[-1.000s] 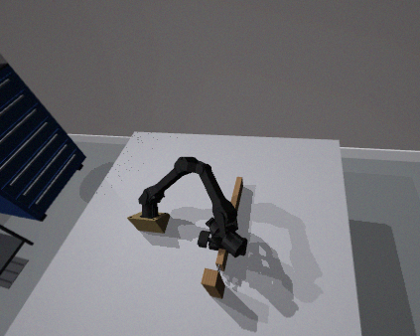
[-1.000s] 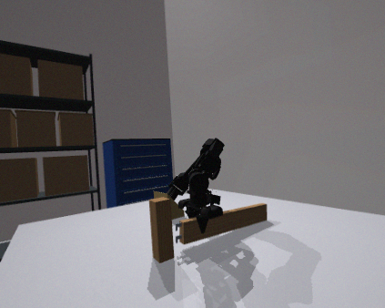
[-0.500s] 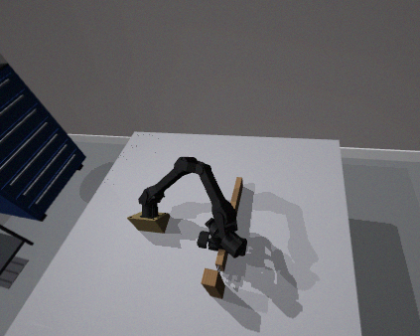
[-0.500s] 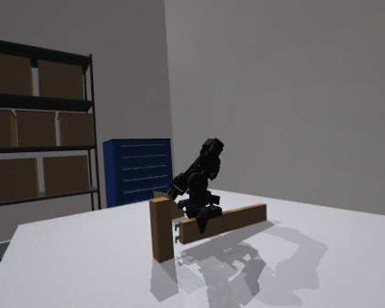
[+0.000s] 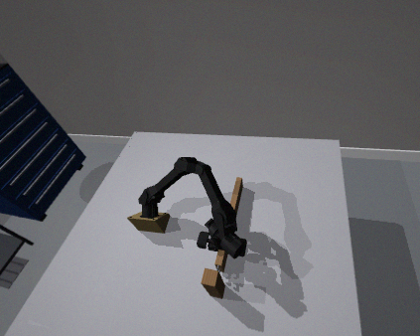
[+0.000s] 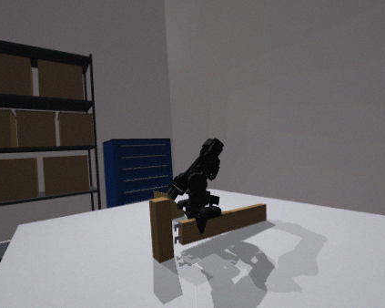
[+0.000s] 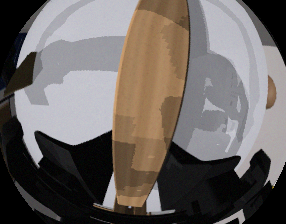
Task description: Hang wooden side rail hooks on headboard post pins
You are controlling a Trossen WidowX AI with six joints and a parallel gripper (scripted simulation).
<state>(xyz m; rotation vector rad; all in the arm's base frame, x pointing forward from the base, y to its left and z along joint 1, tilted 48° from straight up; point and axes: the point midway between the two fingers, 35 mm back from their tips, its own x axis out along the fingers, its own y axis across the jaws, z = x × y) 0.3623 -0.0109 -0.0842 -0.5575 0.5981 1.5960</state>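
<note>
Now: the headboard post 14 cm to the right of my gripper tip and 4 cm above it.
</note>
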